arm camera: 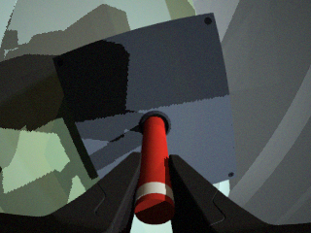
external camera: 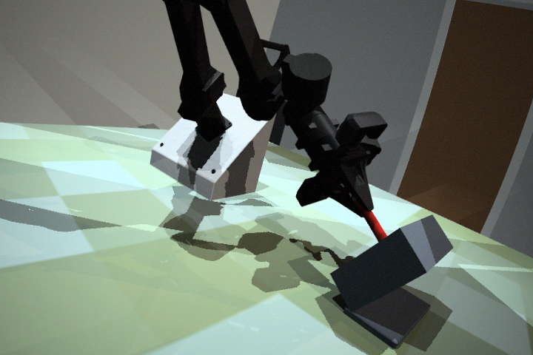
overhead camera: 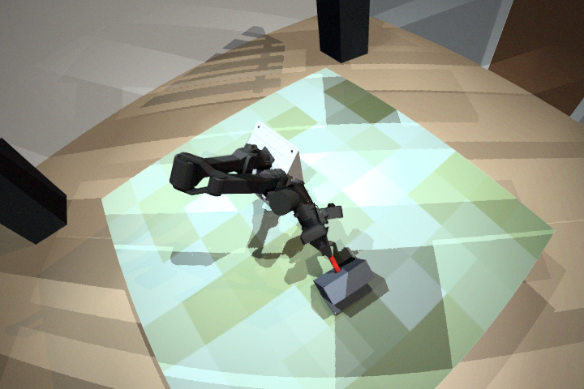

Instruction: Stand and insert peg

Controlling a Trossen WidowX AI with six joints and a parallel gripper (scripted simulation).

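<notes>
The sloped panel lies 60 mm ahead of my gripper tip and 40 mm below it. From my gripper tip the other things lie so: flat foot (100 mm below, 90 mm ahead); then peg (10 mm behind).
</notes>
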